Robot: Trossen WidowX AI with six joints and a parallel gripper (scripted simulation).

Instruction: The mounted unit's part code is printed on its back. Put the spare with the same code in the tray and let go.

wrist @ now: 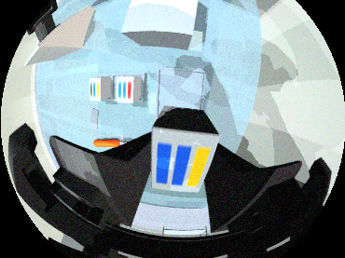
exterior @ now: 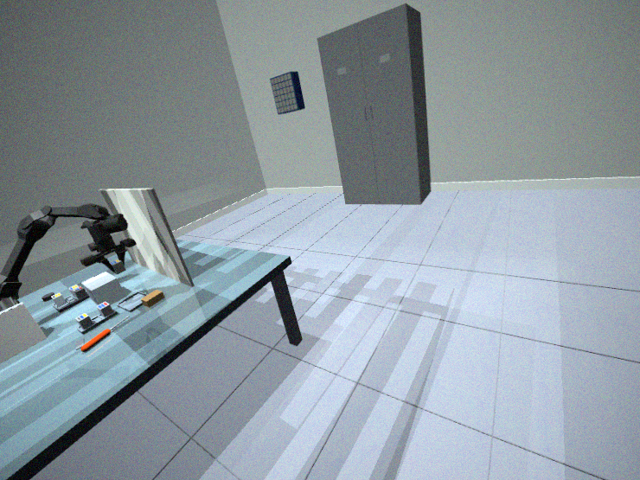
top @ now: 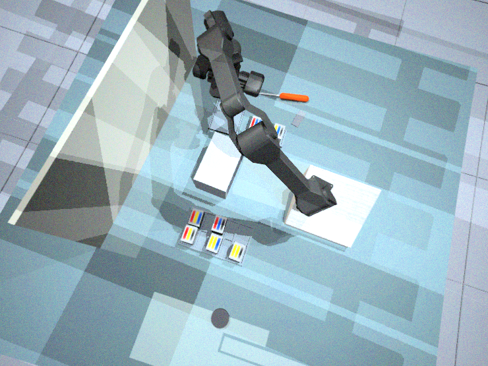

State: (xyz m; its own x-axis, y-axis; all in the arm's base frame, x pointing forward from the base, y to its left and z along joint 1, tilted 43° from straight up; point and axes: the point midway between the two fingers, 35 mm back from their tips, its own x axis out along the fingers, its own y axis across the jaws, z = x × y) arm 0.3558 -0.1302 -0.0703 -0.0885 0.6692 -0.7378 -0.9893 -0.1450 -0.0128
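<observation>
My gripper tip is 160 mm above the flat grey tray. Also, from my gripper tip: spare: 20 mm above; rack: 160 mm below, 140 mm behind; tan block: 150 mm below, 90 mm to the right, 50 mm ahead.
</observation>
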